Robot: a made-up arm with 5 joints. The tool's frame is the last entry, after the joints. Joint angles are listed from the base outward.
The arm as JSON. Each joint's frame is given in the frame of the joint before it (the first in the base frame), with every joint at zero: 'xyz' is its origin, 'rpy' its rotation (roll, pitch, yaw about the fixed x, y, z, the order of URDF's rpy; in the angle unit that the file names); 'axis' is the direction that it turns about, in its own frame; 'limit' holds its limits. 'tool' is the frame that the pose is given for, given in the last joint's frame.
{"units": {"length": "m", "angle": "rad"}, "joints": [
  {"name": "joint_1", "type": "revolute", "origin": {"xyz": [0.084, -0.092, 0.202], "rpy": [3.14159, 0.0, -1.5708]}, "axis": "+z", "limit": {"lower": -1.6, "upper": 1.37}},
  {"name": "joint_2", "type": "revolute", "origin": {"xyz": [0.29, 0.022, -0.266], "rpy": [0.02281, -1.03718, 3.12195]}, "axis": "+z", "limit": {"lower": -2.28, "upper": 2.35}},
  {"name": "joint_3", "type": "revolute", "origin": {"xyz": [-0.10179, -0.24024, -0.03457], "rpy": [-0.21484, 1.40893, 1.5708]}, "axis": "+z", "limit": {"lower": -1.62, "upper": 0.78}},
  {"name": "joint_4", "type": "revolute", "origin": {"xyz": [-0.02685, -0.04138, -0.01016], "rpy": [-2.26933, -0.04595, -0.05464]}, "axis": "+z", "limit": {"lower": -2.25, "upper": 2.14}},
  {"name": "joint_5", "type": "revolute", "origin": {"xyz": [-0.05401, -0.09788, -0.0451], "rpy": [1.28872, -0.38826, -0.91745]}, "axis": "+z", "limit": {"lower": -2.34, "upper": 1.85}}
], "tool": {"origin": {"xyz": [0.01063, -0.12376, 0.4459], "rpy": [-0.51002, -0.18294, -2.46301]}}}
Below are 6 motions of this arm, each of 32 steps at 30 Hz.
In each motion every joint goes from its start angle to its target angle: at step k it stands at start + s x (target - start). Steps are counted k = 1, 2, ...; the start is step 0. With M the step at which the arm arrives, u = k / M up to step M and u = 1 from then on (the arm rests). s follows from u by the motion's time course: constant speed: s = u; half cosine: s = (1 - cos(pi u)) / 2; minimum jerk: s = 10 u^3 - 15 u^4 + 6 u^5.
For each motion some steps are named. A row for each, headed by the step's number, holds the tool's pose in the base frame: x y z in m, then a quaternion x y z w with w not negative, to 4 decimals.
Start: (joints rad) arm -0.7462 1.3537 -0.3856 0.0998 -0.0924
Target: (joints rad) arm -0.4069 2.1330 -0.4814 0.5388 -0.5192
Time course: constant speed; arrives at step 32
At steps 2, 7, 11, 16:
2: 0.0466 -0.8716 0.3614 0.5318 0.0137 -0.3079 0.7888
7: -0.0285 -0.8373 0.3395 0.5415 -0.0195 -0.3623 0.7583
11: -0.0840 -0.8027 0.3209 0.5495 -0.0445 -0.4055 0.7291
16: -0.1462 -0.7514 0.2967 0.5601 -0.0736 -0.4580 0.6864

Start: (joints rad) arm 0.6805 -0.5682 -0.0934 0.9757 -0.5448
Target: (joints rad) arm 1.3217 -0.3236 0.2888 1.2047 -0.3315
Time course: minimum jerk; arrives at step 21
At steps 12, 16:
12: -0.1862 -0.5736 0.7957 0.0793 0.5026 -0.6320 0.5845
16: -0.2773 -0.4914 0.8260 0.1454 0.4305 -0.6829 0.5720

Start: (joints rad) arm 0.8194 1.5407 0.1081 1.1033 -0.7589
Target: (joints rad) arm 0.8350 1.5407 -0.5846 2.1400 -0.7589
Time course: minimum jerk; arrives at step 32
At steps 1, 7, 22, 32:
1: -0.5282 0.0023 0.5890 0.2452 -0.2358 -0.8980 0.2792
7: -0.4916 0.0291 0.6233 0.2039 -0.2242 -0.9203 0.2475
22: 0.0299 -0.0319 0.7851 0.2411 0.0065 0.9691 0.0521
32: 0.1405 -0.1227 0.7465 0.3430 -0.0658 0.9307 0.1084

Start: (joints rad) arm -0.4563 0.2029 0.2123 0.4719 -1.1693
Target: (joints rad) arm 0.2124 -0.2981 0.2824 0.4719 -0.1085
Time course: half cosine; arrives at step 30
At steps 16, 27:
16: 0.2021 -0.8629 0.5894 0.1159 0.5807 -0.3749 0.7134
27: 0.0846 -0.8551 0.6020 0.2441 0.5080 -0.3450 0.7505

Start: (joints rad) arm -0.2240 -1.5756 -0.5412 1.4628 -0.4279
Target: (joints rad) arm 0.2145 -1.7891 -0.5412 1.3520 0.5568
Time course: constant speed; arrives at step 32
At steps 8, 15, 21, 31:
8: 0.2657 0.0144 0.4524 -0.6217 0.4214 0.4351 0.4966
15: 0.2623 0.0086 0.4570 -0.5200 0.4962 0.4853 0.4979
21: 0.2638 0.0035 0.4638 -0.4220 0.5489 0.5218 0.4983
31: 0.2757 -0.0085 0.4782 -0.2417 0.6099 0.5684 0.4964

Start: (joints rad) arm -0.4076 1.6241 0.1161 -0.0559 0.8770
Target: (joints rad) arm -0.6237 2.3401 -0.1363 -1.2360 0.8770
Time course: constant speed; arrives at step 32
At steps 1, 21, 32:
1: -0.0291 -0.7898 0.1152 0.6299 -0.5601 -0.0046 0.5380
21: 0.3915 -0.5279 -0.1644 0.8275 -0.5368 0.0575 0.1539
32: 0.6430 -0.3079 -0.1243 -0.8661 0.4772 -0.1261 0.0784

